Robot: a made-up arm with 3 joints.
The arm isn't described. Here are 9 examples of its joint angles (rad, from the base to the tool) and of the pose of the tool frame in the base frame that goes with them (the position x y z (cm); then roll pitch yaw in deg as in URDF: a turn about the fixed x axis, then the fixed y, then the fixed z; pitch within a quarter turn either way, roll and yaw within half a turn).
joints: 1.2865 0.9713 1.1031
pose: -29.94 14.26 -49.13 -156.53 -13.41 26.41
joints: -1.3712 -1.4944 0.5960
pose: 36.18 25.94 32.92 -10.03 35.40 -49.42
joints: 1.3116 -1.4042 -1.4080
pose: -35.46 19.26 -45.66 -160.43 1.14 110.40
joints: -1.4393 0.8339 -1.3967
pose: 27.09 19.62 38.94 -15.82 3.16 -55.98
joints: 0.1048 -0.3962 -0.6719
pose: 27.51 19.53 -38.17 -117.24 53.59 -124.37
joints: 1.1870 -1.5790 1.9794
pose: -33.40 26.53 -49.34 -176.65 -10.87 -64.85
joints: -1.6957 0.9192 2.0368
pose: 17.54 12.77 48.73 19.84 18.32 104.23
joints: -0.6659 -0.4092 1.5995
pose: 47.86 17.69 -7.69 -23.08 -52.42 -144.18
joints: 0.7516 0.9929 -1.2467
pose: 0.60 20.35 -49.63 -142.10 18.06 -96.70
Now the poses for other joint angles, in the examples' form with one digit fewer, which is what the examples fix.
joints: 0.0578 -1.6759 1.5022
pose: 27.7 27.8 -40.6 -109.8 1.5 -105.3
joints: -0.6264 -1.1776 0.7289
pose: 46.1 24.8 -7.5 -64.1 26.9 -94.7
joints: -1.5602 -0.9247 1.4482
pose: 34.1 22.4 39.3 -7.9 0.8 -123.0
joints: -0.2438 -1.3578 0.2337
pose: 38.9 24.5 -25.2 -103.5 59.6 -120.8
